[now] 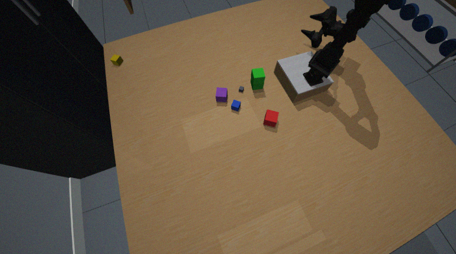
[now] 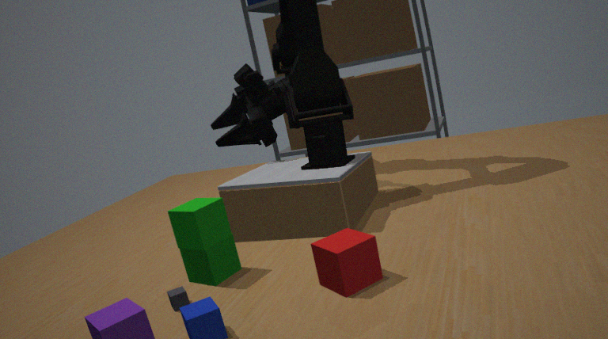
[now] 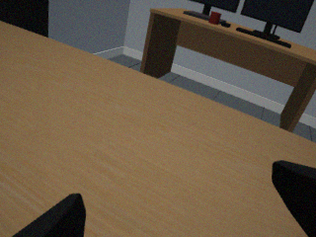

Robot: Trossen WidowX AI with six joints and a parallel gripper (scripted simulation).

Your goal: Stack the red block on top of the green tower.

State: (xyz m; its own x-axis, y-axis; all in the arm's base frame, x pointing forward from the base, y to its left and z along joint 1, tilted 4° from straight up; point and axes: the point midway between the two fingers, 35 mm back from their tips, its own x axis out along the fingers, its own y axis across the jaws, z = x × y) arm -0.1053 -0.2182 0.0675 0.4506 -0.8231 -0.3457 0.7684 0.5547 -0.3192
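Now: gripper tip 330 mm to the right of the red block, 320 mm short of it and 110 mm above it. From my gripper tip the other things lie so: purple block (460 mm ahead, 150 mm to the left, 110 mm below); then blue block (430 mm ahead, 220 mm to the left, 120 mm below); then small grey cube (370 mm ahead, 150 mm to the left, 120 mm below).
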